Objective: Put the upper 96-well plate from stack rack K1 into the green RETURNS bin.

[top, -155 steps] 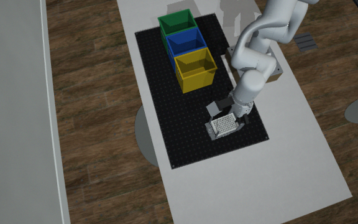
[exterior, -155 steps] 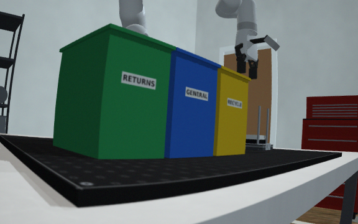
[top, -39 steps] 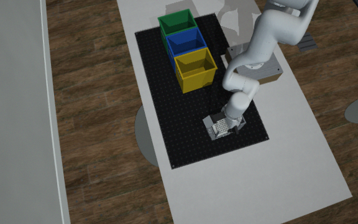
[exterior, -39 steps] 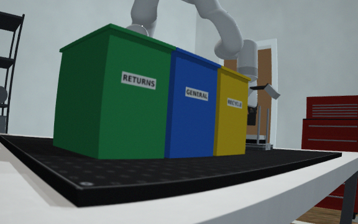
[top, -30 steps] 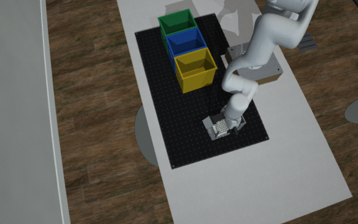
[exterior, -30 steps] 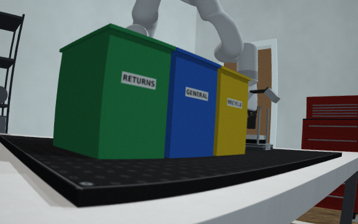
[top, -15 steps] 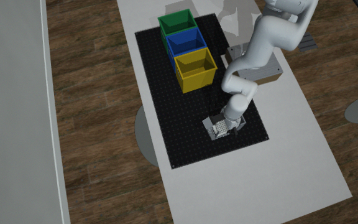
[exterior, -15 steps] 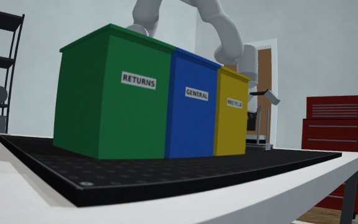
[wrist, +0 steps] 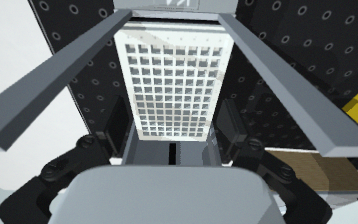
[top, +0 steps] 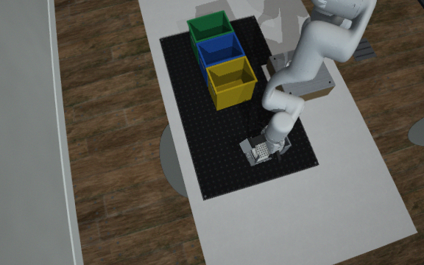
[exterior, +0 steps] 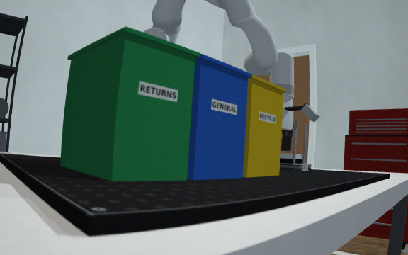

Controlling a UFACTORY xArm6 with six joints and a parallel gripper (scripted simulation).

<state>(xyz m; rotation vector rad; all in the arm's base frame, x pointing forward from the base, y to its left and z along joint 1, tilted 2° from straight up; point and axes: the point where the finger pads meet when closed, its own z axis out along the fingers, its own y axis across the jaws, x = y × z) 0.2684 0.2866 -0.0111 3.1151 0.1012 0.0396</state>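
My hand is 3 cm above the white 96-well plate. The rest, counted from my hand: yellow recycle bin: 31 cm to the right, 6 cm ahead, 2 cm above; dark plate: 4 cm below; blue general bin: 44 cm to the right, 6 cm ahead, 2 cm above.
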